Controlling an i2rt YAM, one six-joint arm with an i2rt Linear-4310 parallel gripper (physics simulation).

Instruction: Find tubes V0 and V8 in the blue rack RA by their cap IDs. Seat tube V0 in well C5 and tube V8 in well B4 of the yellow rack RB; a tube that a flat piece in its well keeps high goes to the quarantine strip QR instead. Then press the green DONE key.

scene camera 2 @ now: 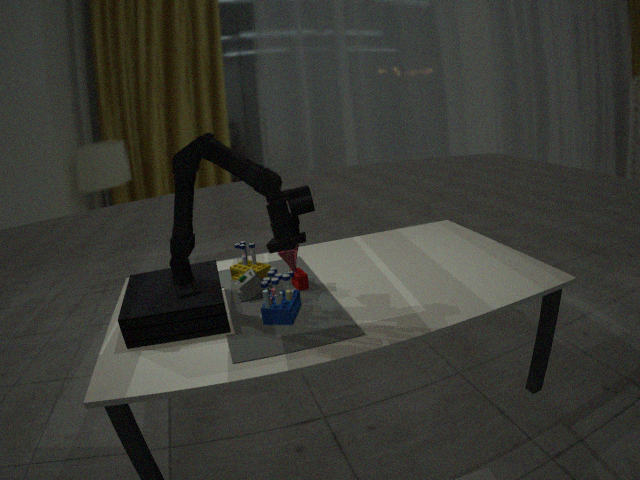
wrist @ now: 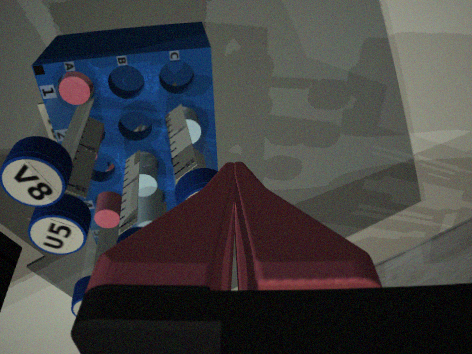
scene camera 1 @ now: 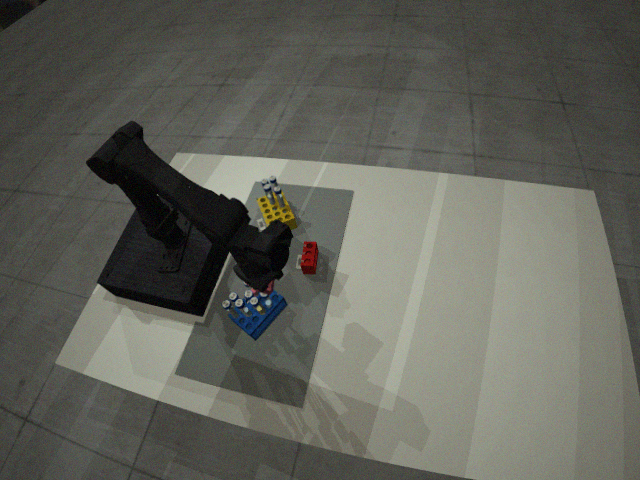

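Seen in the pictures: gripper, between the fingertips: (scene camera 2: pixel 294 271) (wrist: pixel 234 177) (scene camera 1: pixel 270 292); arm's base, origin of its link: (scene camera 2: pixel 184 283) (scene camera 1: pixel 176 241).
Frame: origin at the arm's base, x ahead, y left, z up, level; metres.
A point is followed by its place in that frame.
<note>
The blue rack (scene camera 1: pixel 268 321) @[y -0.199, x 0.282, z -0.088 m] (scene camera 2: pixel 278 316) @[y -0.227, x 0.220, z -0.074 m] (wrist: pixel 130 42) @[y -0.121, x 0.292, z -0.071 m] holds several blue-capped tubes. In the wrist view the cap marked V8 (wrist: pixel 34 175) @[y -0.115, x 0.264, z 0.024 m] is at the left, above the cap marked U5 (wrist: pixel 58 230) @[y -0.135, x 0.250, z 0.024 m]; I cannot tell V8's well for sure. A blue cap (wrist: pixel 196 184) @[y -0.157, x 0.297, z 0.019 m] is partly behind my fingers, its ID hidden. No V0 mark is readable. My gripper (scene camera 1: pixel 262 289) @[y -0.165, x 0.309, z 0.019 m] (scene camera 2: pixel 295 269) @[y -0.165, x 0.309, z 0.019 m] (wrist: pixel 234 177) @[y -0.165, x 0.309, z 0.019 m] is shut and empty, above the blue rack's far side. The yellow rack (scene camera 1: pixel 292 223) @[y 0.107, x 0.317, z -0.073 m] (scene camera 2: pixel 262 267) @[y 0.107, x 0.296, z -0.052 m] holds several tubes at one end. The green key (scene camera 2: pixel 241 277) @[y 0.015, x 0.193, z -0.032 m] is on a tilted grey box (scene camera 2: pixel 250 290) @[y -0.024, x 0.205, z -0.067 m].
A red three-well strip (scene camera 1: pixel 309 264) @[y -0.048, x 0.385, z -0.050 m] (scene camera 2: pixel 300 280) @[y -0.050, x 0.369, z -0.065 m] stands on the grey mat (scene camera 1: pixel 330 217) @[y 0.148, x 0.429, z -0.101 m] (scene camera 2: pixel 330 320) @[y -0.286, x 0.349, z -0.101 m], right of the yellow and blue racks in scene camera 1. The arm's black base (scene camera 1: pixel 155 289) @[y -0.150, x -0.024, z -0.008 m] (scene camera 2: pixel 175 322) @[y -0.161, x -0.064, z -0.044 m] is at the left of the white table (scene camera 1: pixel 465 310) @[y -0.159, x 0.795, z -0.105 m] (scene camera 2: pixel 413 268) @[y -0.132, x 0.766, z -0.104 m].
</note>
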